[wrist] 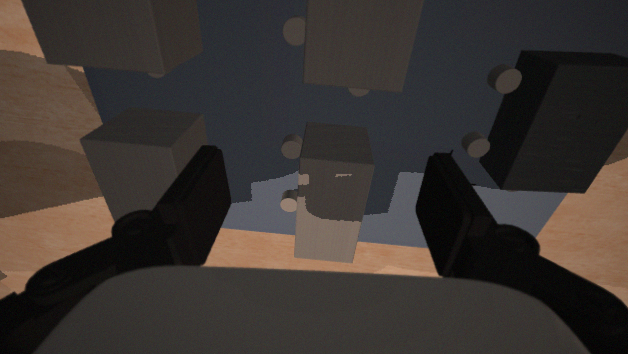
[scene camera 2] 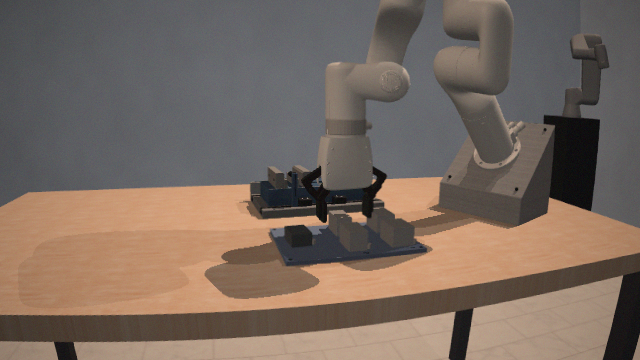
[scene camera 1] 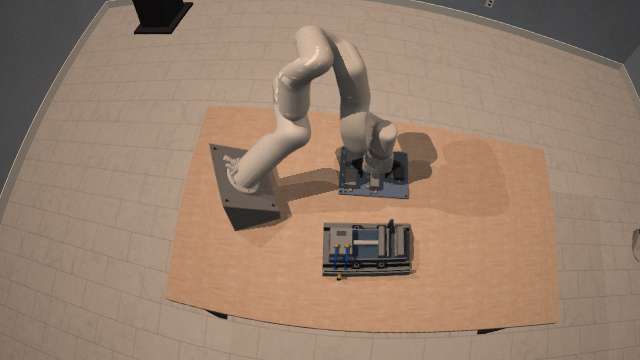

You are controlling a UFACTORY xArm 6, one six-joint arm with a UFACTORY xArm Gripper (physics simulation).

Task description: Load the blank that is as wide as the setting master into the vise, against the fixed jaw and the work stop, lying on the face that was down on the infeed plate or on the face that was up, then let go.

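Pixels of known places: gripper, fingertip midpoint: [wrist: 323, 178] [scene camera 2: 345, 218] [scene camera 1: 373, 174]; arm's base, link origin: [scene camera 2: 497, 152] [scene camera 1: 242, 177].
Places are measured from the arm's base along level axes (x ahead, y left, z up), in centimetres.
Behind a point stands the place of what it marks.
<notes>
My gripper [scene camera 2: 345, 215] {x 41.6, y 16.7, z -10.9 cm} [wrist: 323, 178] {x 41.6, y 16.7, z -10.9 cm} is open and empty, fingers on either side of the narrow grey blank [scene camera 1: 374, 181] {x 42.3, y 13.8, z -10.4 cm} [wrist: 330, 200] {x 42.1, y 16.0, z -10.4 cm} in the wrist view, seemingly above it. Other grey blanks [scene camera 2: 354, 237] {x 41.6, y 27.0, z -11.4 cm} [scene camera 2: 398, 233] {x 33.3, y 25.7, z -11.4 cm} [scene camera 2: 382, 218] {x 34.1, y 16.8, z -11.1 cm} stand on the blue infeed plate [scene camera 1: 397, 193] {x 51.7, y 12.9, z -14.0 cm} [scene camera 2: 320, 255] {x 47.5, y 28.2, z -14.0 cm} [wrist: 245, 105] {x 37.3, y 17.9, z -14.0 cm}. The dark block [scene camera 1: 398, 173] {x 50.7, y 19.6, z -11.5 cm} [scene camera 2: 298, 236] {x 51.0, y 23.7, z -12.0 cm} [wrist: 565, 125] {x 50.2, y 21.2, z -11.5 cm}, seemingly the setting master, lies at the plate's other end. The vise [scene camera 1: 367, 259] {x 45.2, y -15.2, z -8.8 cm} [scene camera 2: 280, 196] {x 53.6, y -2.4, z -10.6 cm} has two grey jaws [scene camera 1: 382, 241] [scene camera 1: 400, 241] close together, with a dark upright stop [scene camera 1: 391, 225] {x 50.4, y -3.2, z -5.3 cm} beside the gap.
Small round pins [wrist: 291, 146] {x 39.9, y 16.6, z -13.2 cm} [wrist: 475, 144] {x 48.4, y 18.9, z -13.2 cm} stand on the plate beside the blocks. Blue handles with yellow knobs [scene camera 1: 336, 246] {x 34.4, y -14.3, z -3.8 cm} [scene camera 1: 347, 246] {x 37.7, y -13.6, z -3.8 cm} rise at the vise's left end. The arm's wedge base [scene camera 1: 250, 199] {x 4.8, y -6.5, z -0.7 cm} [scene camera 2: 480, 205] {x 6.9, y 5.7, z -12.0 cm} stands on the wooden table [scene camera 1: 475, 275] {x 89.3, y -13.6, z -14.8 cm} [scene camera 2: 125, 280] {x 78.9, y 36.7, z -14.8 cm}.
</notes>
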